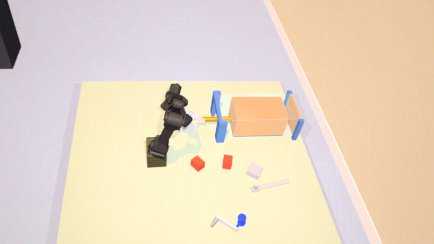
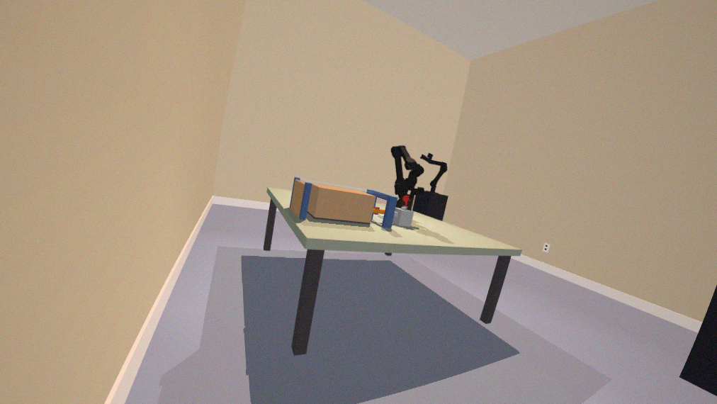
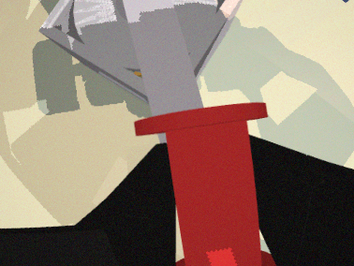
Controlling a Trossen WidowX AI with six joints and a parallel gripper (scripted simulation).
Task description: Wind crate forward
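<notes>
Right now my gripper tip is 10 mm short of the red-knobbed handle, 20 mm to the right of it and 30 mm above it. Also, from my gripper tip: winch (40 mm ahead, 60 mm to the left, 100 mm below); then red spool grip (10 mm behind, 10 mm to the right); then blue steel frame (210 mm ahead, 60 mm to the left, 30 mm below).
</notes>
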